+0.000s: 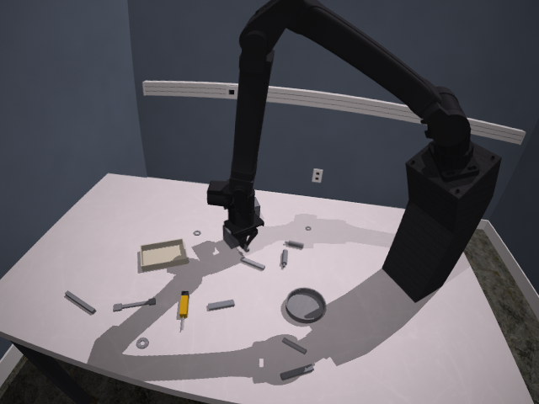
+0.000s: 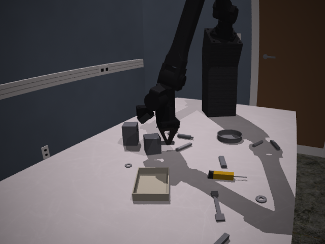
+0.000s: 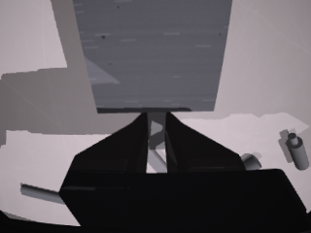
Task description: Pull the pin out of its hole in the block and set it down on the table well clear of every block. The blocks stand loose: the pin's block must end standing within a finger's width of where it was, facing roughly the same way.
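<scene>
Now: hand 1 cm short of the grey pin and 1 cm to the left of it. Also, from my hand: taller grey block 1 cm ahead, 15 cm to the right, 2 cm above; beige tray 24 cm ahead, 9 cm to the left, 2 cm below; grey bar 4 cm behind, 5 cm to the left, 2 cm below.
</scene>
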